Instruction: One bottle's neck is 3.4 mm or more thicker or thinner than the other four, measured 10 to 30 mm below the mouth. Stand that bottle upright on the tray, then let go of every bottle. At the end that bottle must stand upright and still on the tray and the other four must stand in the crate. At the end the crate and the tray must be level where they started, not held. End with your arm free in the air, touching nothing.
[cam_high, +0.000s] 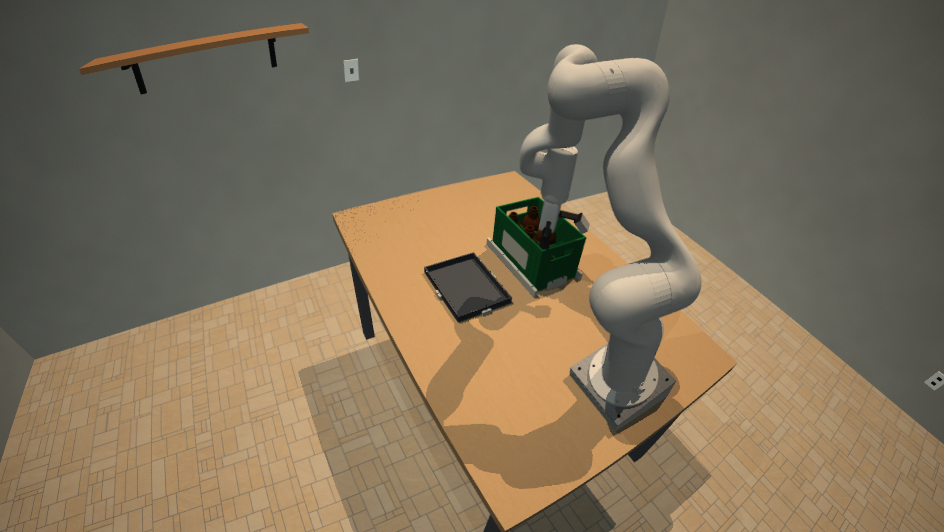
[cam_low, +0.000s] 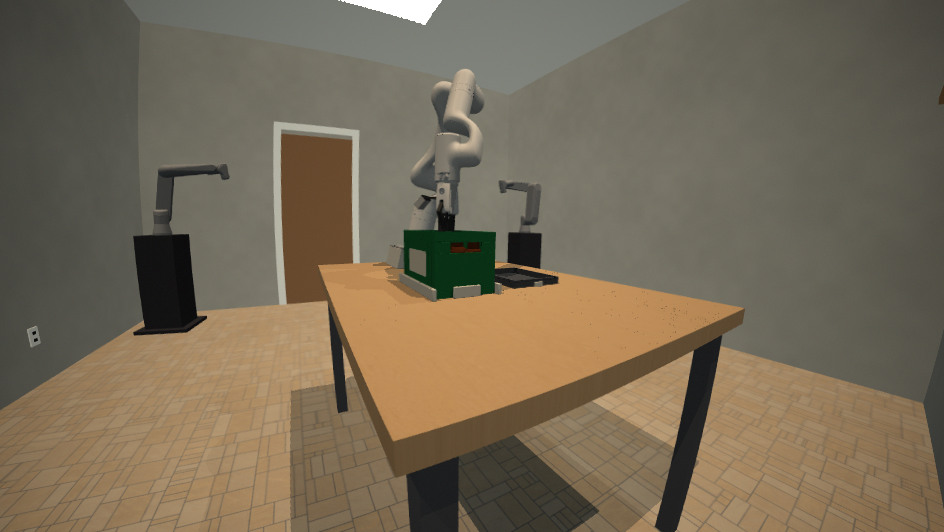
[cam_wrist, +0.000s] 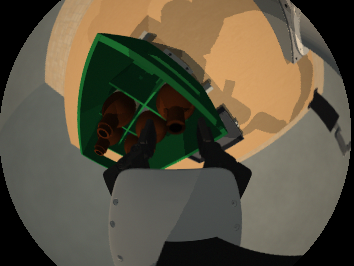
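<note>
The brown bottle lies 9 cm below my hand. From my hand the other things lie so: black tray 24 cm to the left, 16 cm below, 4 cm ahead; then green crate 9 cm below, 9 cm ahead, 3 cm to the right.
</note>
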